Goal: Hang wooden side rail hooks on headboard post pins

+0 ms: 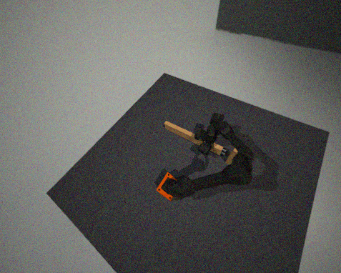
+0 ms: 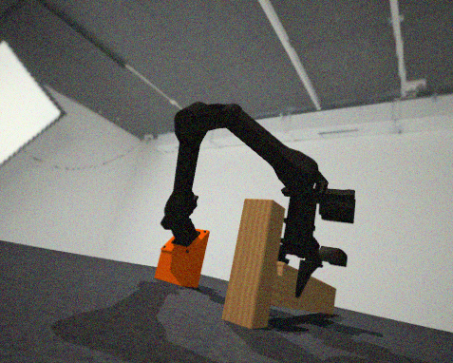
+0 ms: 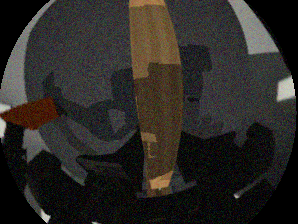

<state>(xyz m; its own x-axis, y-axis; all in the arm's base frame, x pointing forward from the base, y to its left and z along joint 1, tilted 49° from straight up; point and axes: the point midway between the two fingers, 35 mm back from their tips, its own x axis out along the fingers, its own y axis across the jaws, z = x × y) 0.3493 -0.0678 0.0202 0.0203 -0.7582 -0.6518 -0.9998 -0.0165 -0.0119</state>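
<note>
The headboard post is 16 cm to the right of my gripper tip and 4 cm above it.
</note>
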